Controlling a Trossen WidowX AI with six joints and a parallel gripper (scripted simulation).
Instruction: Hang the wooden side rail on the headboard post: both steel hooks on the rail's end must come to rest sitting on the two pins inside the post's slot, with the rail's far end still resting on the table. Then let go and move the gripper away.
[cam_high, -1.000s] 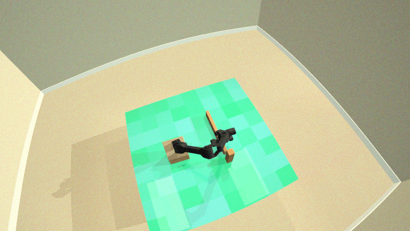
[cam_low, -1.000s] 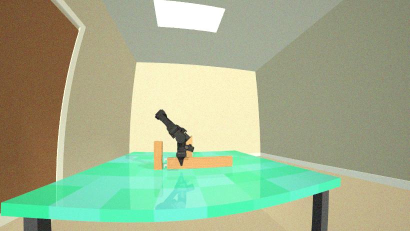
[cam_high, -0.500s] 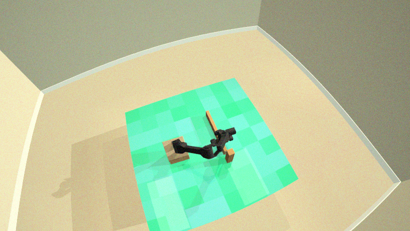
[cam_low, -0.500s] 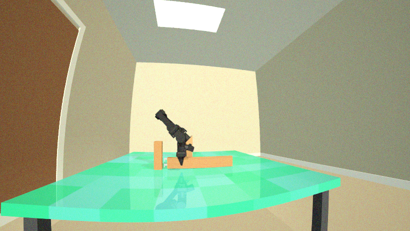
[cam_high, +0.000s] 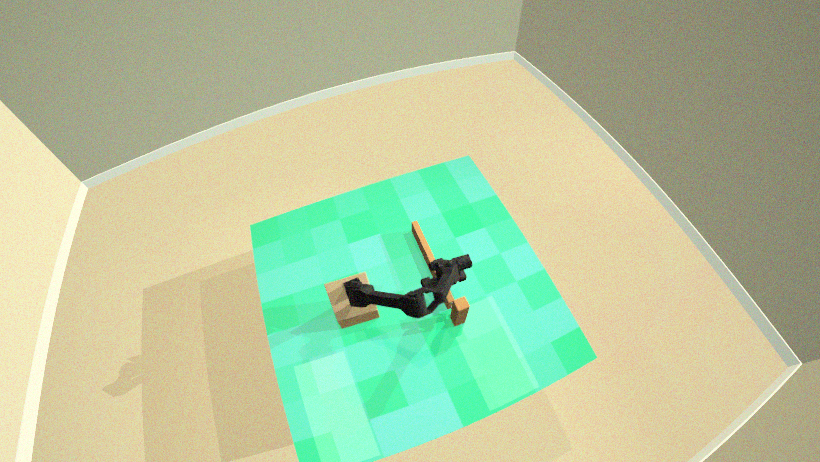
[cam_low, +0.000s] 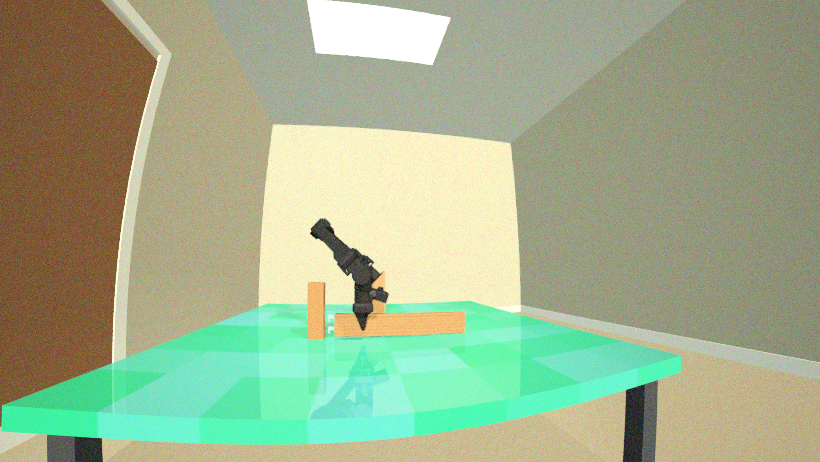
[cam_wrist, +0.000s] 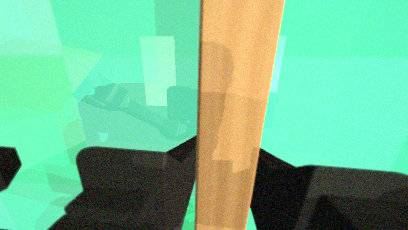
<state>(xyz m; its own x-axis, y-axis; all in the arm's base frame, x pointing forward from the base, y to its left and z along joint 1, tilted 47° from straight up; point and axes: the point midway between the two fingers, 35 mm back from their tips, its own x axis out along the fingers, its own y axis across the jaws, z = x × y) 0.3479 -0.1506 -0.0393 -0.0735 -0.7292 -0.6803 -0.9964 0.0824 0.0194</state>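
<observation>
The headboard post is 150 mm to the right of my gripper tip and 70 mm above it.
</observation>
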